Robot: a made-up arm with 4 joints. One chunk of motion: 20 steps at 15 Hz.
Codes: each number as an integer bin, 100 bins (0 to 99) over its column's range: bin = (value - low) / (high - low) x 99, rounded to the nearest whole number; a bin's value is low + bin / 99 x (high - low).
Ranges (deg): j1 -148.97..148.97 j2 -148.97..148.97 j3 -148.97..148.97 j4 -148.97..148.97
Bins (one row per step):
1: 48 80 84 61
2: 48 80 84 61
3: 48 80 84 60
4: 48 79 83 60
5: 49 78 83 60
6: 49 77 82 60
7: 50 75 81 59
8: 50 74 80 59
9: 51 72 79 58
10: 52 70 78 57
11: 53 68 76 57
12: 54 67 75 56
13: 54 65 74 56
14: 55 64 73 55
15: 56 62 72 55
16: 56 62 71 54
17: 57 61 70 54
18: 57 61 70 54
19: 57 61 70 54
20: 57 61 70 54
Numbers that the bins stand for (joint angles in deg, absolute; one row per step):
1: -4.51 91.79 103.83 34.61
2: -4.51 91.79 103.83 34.61
3: -4.51 91.79 103.83 31.60
4: -4.51 88.78 100.82 31.60
5: -1.50 85.77 100.82 31.60
6: -1.50 82.76 97.81 31.60
7: 1.50 76.74 94.80 28.59
8: 1.50 73.73 91.79 28.59
9: 4.51 67.71 88.78 25.58
10: 7.52 61.69 85.77 22.57
11: 10.53 55.68 79.75 22.57
12: 13.54 52.67 76.74 19.56
13: 13.54 46.65 73.73 19.56
14: 16.55 43.64 70.72 16.55
15: 19.56 37.62 67.71 16.55
16: 19.56 37.62 64.70 13.54
17: 22.57 34.61 61.69 13.54
18: 22.57 34.61 61.69 13.54
19: 22.57 34.61 61.69 13.54
20: 22.57 34.61 61.69 13.54

